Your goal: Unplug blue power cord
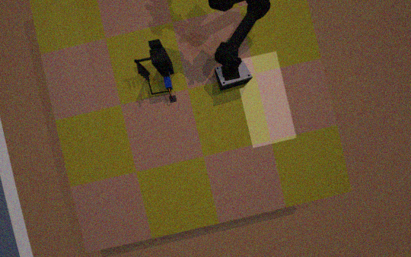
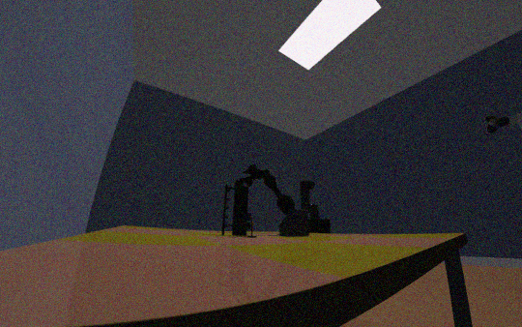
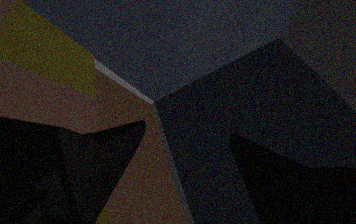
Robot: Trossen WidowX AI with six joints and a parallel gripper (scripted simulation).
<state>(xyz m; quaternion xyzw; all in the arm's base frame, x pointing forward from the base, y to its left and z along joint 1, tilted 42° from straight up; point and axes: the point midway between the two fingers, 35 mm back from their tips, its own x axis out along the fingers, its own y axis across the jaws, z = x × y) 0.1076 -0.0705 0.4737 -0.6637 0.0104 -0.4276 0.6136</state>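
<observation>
The blue plug lies 130 mm ahead of my gripper tip, 350 mm to the left of it and 300 mm below it.
</observation>
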